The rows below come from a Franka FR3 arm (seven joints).
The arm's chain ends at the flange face. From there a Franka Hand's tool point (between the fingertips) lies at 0.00 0.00 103.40 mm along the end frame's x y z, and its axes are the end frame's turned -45 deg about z.
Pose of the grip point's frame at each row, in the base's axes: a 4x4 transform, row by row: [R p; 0 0 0 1], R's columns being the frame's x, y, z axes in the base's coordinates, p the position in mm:
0.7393 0.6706 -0.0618 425.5; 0.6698 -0.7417 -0.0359 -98.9; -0.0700 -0.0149 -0.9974 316.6; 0 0 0 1
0.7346 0.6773 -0.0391 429.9; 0.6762 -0.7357 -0.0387 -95.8; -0.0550 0.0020 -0.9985 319.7; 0 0 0 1
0.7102 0.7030 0.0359 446.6; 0.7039 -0.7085 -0.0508 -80.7; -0.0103 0.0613 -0.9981 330.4; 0 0 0 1
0.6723 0.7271 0.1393 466.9; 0.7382 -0.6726 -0.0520 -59.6; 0.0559 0.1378 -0.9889 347.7; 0 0 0 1
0.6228 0.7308 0.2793 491.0; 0.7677 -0.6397 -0.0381 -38.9; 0.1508 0.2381 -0.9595 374.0; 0 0 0 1
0.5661 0.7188 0.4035 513.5; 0.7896 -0.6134 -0.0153 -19.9; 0.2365 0.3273 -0.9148 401.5; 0 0 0 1
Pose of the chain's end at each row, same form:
0.9969 -0.0486 -0.0618 431.9; -0.0508 -0.9981 -0.0359 -95.2; -0.0600 0.0390 -0.9974 419.7; 0 0 0 1
0.9984 -0.0405 -0.0391 433.9; -0.0421 -0.9984 -0.0387 -91.8; -0.0375 0.0403 -0.9985 422.9; 0 0 0 1
0.9993 -0.0051 0.0359 442.9; -0.0033 -0.9987 -0.0508 -75.4; 0.0361 0.0506 -0.9981 433.6; 0 0 0 1
0.9895 0.0387 0.1393 452.5; 0.0464 -0.9976 -0.0520 -54.2; 0.1370 0.0579 -0.9889 450.0; 0 0 0 1
0.9571 0.0764 0.2793 462.1; 0.0905 -0.9952 -0.0381 -35.0; 0.2750 0.0617 -0.9595 473.2; 0 0 0 1
0.9086 0.1080 0.4035 471.8; 0.1246 -0.9921 -0.0153 -18.3; 0.3987 0.0642 -0.9148 496.1; 0 0 0 1

